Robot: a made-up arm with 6 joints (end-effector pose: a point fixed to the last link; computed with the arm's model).
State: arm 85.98 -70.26 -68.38 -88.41 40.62 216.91
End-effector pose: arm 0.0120 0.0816 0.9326 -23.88 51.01 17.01
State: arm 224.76 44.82 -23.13 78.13 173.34 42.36
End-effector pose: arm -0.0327 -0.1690 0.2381 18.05 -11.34 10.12
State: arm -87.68 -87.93 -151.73 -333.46 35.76 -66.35
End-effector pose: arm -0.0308 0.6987 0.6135 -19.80 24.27 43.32
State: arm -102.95 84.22 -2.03 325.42 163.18 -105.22
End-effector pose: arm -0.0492 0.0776 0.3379 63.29 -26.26 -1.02
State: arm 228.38 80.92 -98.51 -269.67 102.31 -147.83
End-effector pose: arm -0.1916 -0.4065 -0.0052 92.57 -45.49 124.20
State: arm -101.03 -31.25 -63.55 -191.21 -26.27 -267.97
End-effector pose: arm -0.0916 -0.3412 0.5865 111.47 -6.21 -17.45
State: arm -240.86 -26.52 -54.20 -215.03 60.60 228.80
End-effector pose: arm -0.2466 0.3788 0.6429 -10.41 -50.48 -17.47
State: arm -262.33 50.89 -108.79 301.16 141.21 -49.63
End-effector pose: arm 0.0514 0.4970 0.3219 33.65 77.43 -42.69
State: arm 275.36 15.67 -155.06 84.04 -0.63 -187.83
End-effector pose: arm -0.0555 -0.3456 1.0054 40.12 6.16 -8.30
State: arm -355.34 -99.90 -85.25 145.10 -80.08 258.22
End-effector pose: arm -0.2237 -0.0895 0.6887 -51.29 76.22 -106.65
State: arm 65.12 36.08 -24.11 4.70 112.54 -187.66
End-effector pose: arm 0.0011 0.0288 0.1505 31.43 -48.10 49.01
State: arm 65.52 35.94 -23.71 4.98 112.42 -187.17
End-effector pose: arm -0.0005 0.0272 0.1513 31.17 -48.16 49.64
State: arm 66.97 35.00 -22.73 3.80 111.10 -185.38
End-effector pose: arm 0.0003 0.0235 0.1508 32.63 -49.16 53.32
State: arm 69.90 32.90 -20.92 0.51 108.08 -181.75
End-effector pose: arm 0.0053 0.0178 0.1485 36.73 -51.53 61.14
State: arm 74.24 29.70 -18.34 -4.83 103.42 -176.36
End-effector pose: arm 0.0148 0.0127 0.1440 43.86 -55.32 72.34
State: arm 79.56 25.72 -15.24 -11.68 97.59 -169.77
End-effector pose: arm 0.0272 0.0120 0.1376 53.96 -60.23 84.86
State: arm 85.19 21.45 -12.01 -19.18 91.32 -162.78
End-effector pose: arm 0.0387 0.0176 0.1302 66.35 -65.66 96.13
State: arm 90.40 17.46 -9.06 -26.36 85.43 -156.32
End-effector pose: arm 0.0458 0.0277 0.1233 79.57 -70.71 104.17
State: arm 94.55 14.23 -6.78 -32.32 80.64 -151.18
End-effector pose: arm 0.0480 0.0389 0.1178 91.51 -74.64 108.47
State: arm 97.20 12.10 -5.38 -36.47 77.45 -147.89
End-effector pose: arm 0.0475 0.0477 0.1143 100.14 -76.99 110.01
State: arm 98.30 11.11 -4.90 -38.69 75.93 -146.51
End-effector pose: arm 0.0468 0.0534 0.1126 104.63 -77.94 110.20
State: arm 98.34 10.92 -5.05 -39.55 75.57 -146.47
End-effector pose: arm 0.0468 0.0570 0.1120 106.06 -77.98 109.97
